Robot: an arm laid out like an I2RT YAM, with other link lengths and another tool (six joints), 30 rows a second.
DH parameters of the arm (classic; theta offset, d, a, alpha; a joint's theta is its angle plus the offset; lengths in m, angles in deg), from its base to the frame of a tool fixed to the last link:
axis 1: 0 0.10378 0.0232 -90
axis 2: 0 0 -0.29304 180
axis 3: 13.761 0 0.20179 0
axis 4: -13.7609 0.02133 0.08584 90
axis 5: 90 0.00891 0 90
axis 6: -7.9 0.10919 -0.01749 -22
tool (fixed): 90 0.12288 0 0
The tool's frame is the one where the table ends.
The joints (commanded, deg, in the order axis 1, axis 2, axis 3, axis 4, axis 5, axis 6), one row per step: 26.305, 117.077, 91.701, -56.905, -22.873, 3.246; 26.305, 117.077, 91.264, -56.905, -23.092, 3.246; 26.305, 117.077, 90.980, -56.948, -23.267, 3.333; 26.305, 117.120, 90.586, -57.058, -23.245, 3.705; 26.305, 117.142, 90.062, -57.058, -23.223, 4.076; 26.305, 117.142, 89.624, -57.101, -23.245, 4.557; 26.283, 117.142, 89.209, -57.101, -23.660, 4.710; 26.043, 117.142, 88.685, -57.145, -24.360, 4.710; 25.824, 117.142, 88.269, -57.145, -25.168, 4.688; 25.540, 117.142, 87.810, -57.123, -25.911, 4.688; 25.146, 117.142, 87.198, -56.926, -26.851, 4.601; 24.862, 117.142, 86.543, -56.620, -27.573, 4.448; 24.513, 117.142, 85.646, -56.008, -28.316, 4.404
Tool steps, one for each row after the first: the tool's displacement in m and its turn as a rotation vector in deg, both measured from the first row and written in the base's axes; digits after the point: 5 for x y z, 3 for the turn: -0.00265, -0.00046, -0.00099, 0.001, 0.488, 0.029; -0.00465, -0.00069, -0.00151, 0.006, 0.893, -0.029; -0.00727, -0.00176, -0.00281, -0.283, 1.523, -0.373; -0.01006, -0.00291, -0.00440, -0.574, 2.150, -0.717; -0.01266, -0.00371, -0.00546, -0.809, 2.781, -1.156; -0.01549, -0.00351, -0.00587, -0.641, 3.399, -1.272; -0.01871, -0.00389, -0.00607, -0.269, 4.221, -1.439; -0.02140, -0.00348, -0.00573, 0.272, 4.946, -1.557; -0.02385, -0.00358, -0.00559, 0.751, 5.667, -1.774; -0.02619, -0.00362, -0.00556, 1.435, 6.416, -2.006; -0.02833, -0.00377, -0.00613, 1.960, 6.978, -2.094; -0.03022, -0.00401, -0.00743, 2.529, 7.534, -2.345
